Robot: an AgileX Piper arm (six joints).
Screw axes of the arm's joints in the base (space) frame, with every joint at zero. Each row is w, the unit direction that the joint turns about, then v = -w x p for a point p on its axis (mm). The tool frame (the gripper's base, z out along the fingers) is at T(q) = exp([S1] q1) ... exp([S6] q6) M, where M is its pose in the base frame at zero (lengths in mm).
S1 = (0, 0, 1, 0, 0, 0)
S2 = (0, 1, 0, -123, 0, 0)
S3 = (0, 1, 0, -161.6, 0, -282.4)
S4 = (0.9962, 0, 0.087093, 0, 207.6, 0)
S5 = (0, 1, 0, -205.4, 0, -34.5)
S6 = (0.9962, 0, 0.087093, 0, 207.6, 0)
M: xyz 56.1 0 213.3 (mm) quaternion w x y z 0.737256 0 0.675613 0
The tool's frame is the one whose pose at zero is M.
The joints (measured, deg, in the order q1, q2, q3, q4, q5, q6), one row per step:
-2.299, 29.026, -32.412, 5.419, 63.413, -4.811
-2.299, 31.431, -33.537, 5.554, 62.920, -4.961
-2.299, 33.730, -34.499, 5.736, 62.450, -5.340
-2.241, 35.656, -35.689, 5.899, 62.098, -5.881
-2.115, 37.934, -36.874, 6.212, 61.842, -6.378
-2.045, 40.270, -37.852, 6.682, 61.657, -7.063
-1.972, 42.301, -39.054, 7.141, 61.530, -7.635
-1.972, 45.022, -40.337, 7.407, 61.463, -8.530
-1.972, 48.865, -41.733, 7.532, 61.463, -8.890
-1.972, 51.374, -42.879, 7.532, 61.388, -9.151
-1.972, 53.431, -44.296, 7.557, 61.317, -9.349
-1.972, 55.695, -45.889, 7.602, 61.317, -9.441
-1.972, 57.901, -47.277, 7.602, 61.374, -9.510
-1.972, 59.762, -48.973, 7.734, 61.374, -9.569
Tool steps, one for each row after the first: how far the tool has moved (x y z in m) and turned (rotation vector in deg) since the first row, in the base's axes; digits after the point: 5 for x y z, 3 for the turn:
0.00759, -0.00015, 0.00325, 0.086, 0.774, 0.094
0.01503, -0.00022, 0.00547, 0.094, 1.610, 0.382
0.02157, -0.00019, 0.00904, -0.028, 1.953, 0.868
0.02920, 0.00014, 0.01171, 0.046, 2.742, 1.410
0.03697, 0.00062, 0.01285, 0.197, 3.842, 2.069
0.04412, 0.00113, 0.01536, 0.380, 4.476, 2.639
0.05350, 0.00117, 0.01649, 0.249, 5.759, 3.398
0.06646, 0.00090, 0.01503, 0.345, 8.164, 3.710
0.07543, 0.00058, 0.01479, 0.299, 9.428, 3.924
0.08355, 0.00033, 0.01669, 0.265, 9.978, 4.087
0.09259, 0.00008, 0.01854, 0.311, 10.637, 4.168
0.10122, -0.00021, 0.01910, 0.339, 11.504, 4.237
0.10947, -0.00031, 0.02197, 0.454, 11.654, 4.289

